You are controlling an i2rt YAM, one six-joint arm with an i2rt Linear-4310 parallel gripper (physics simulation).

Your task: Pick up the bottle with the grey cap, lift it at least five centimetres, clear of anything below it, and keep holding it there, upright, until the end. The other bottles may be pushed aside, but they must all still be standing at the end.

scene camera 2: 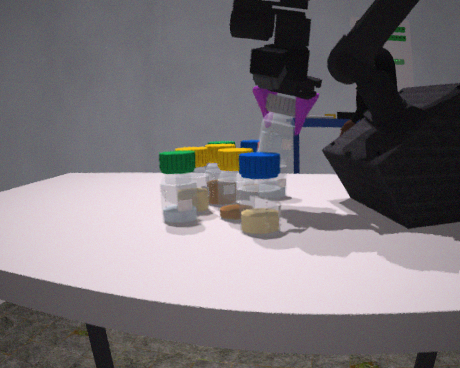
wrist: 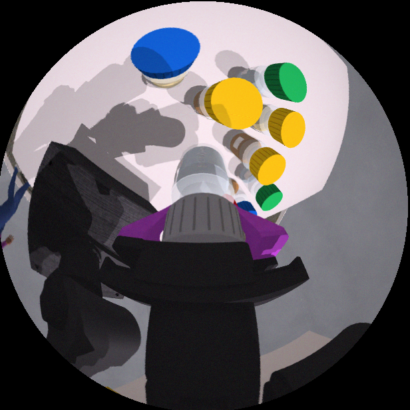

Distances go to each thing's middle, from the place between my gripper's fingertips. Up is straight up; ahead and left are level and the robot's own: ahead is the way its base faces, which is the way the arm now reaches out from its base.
The blue-capped bottle (scene camera 2: 260,193) lies 16 cm to the left of my hand, 8 cm below it and 2 cm ahead of it.
